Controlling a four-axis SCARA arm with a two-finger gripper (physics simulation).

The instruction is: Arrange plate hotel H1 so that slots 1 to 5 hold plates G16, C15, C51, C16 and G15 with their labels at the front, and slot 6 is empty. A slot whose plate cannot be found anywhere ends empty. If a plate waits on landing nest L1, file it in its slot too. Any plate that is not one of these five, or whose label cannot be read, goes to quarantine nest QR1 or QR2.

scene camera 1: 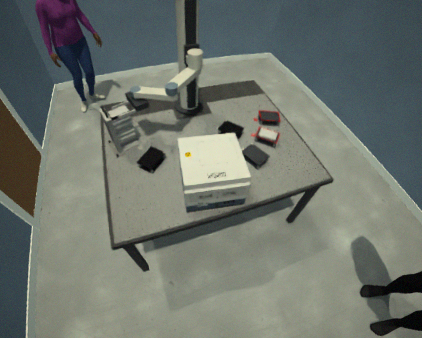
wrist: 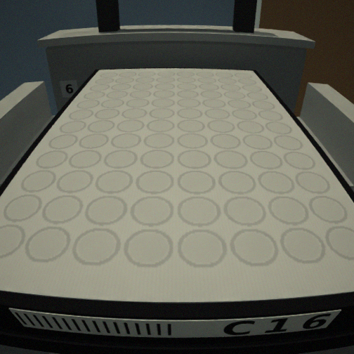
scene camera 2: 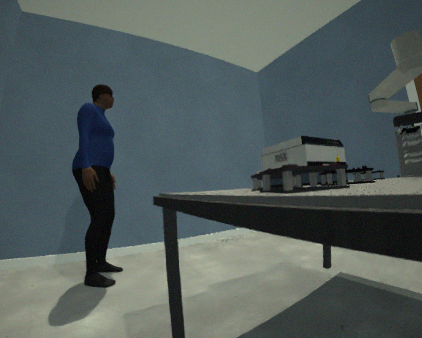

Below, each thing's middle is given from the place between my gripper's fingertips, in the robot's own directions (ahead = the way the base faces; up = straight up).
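Plate hotel H1 (wrist: 281, 66): my hand 20 mm short of it, 60 mm left of it, 140 mm above it. Plate C16 (wrist: 159, 202): 10 mm behind my hand, 20 mm left of it. Large white instrument (scene camera 2: 299, 155): 500 mm ahead of my hand, 480 mm left of it, 180 mm below it. Going by their middles, of the things named here: plate C16 nearest to my hand, large white instrument farthest from it.
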